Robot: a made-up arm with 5 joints.
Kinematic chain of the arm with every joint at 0, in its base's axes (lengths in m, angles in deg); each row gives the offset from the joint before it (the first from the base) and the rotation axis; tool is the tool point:
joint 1: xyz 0 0 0.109 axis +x
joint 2: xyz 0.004 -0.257 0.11 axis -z
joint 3: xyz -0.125 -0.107 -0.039 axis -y
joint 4: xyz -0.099 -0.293 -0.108 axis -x
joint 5: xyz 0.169 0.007 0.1 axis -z
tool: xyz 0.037 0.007 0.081
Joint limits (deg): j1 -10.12..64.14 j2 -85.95..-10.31 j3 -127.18..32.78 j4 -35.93..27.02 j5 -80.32..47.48
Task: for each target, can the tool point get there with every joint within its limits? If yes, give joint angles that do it. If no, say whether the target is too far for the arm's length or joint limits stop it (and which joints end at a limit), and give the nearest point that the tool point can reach.
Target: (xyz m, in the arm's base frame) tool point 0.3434 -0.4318 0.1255
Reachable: yes | joints 2.77 -63.23 -49.76 8.09 32.05
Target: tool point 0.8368 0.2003 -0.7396
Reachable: no: too far | nearest point 0.4806 -0.1839 -0.3541 | short by 0.650 m
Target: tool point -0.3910 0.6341 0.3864
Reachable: no: joint limits stop it (at a limit: joint 1, joint 2, joint 4) | nearest point 0.2952 -0.2756 0.2660 | short by 1.146 m
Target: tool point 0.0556 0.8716 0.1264
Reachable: no: joint limits stop it (at a limit: joint 1, joint 2, joint 4) | nearest point 0.3089 -0.1269 -0.1893 | short by 1.077 m
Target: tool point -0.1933 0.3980 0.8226
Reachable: no: joint limits stop it (at a limit: joint 1, joint 2, joint 4) | nearest point 0.2981 -0.2947 0.3191 | short by 0.987 m
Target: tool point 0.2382 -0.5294 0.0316
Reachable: yes | joints 12.94 -43.19 -56.81 -1.42 -61.18
